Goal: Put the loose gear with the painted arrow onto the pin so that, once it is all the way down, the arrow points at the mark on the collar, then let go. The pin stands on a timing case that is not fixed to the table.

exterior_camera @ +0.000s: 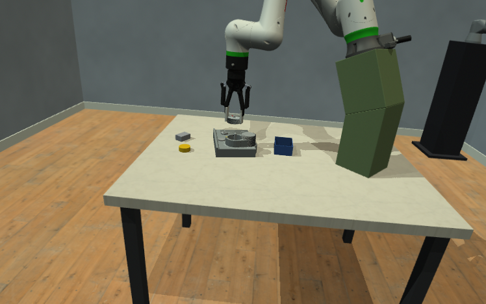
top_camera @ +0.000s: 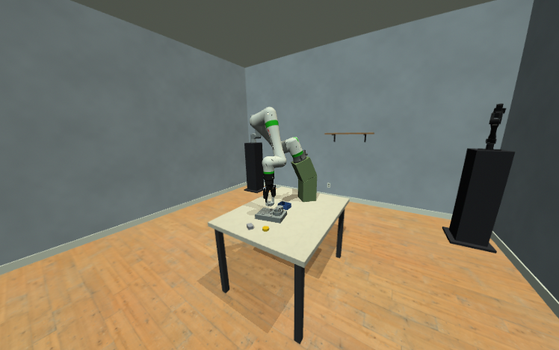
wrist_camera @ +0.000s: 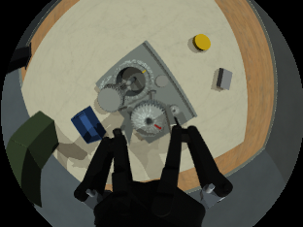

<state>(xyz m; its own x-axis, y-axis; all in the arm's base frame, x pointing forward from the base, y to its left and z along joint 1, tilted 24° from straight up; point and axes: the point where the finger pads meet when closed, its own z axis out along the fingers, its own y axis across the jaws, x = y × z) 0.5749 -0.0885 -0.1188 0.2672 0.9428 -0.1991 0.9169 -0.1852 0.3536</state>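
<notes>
My hand is 1 cm short of the thin pin, 1 cm to the right of it and 10 cm above it. Also, from my hand: blue bin 23 cm behind, 1 cm to the left, 13 cm below; then grey gear 2 cm below; then yellow disc 20 cm ahead, 10 cm to the left, 14 cm below.
</notes>
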